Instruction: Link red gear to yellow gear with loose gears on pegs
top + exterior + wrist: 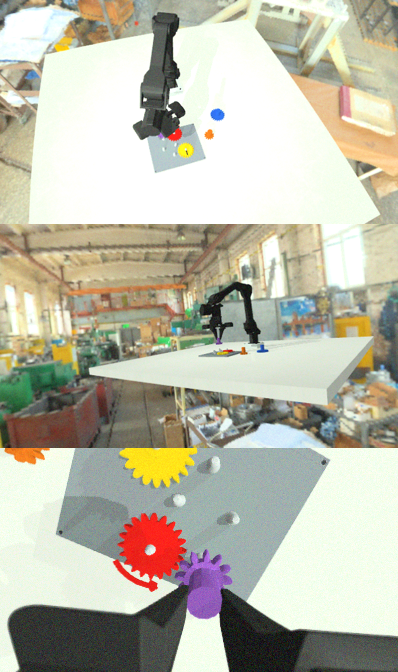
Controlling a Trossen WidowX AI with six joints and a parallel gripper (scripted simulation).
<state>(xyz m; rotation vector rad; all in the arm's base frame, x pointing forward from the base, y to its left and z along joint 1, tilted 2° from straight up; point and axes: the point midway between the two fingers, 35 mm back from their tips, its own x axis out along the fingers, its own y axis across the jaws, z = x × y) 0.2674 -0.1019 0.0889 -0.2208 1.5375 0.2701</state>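
Now: the red gear 7 cm below my gripper tip, 5 cm to the left of it and 1 cm behind it. Round my gripper tip: purple gear (1 cm below); red arrow (8 cm below, 6 cm to the left, 5 cm behind); yellow gear (8 cm ahead, 7 cm to the left, 7 cm below).
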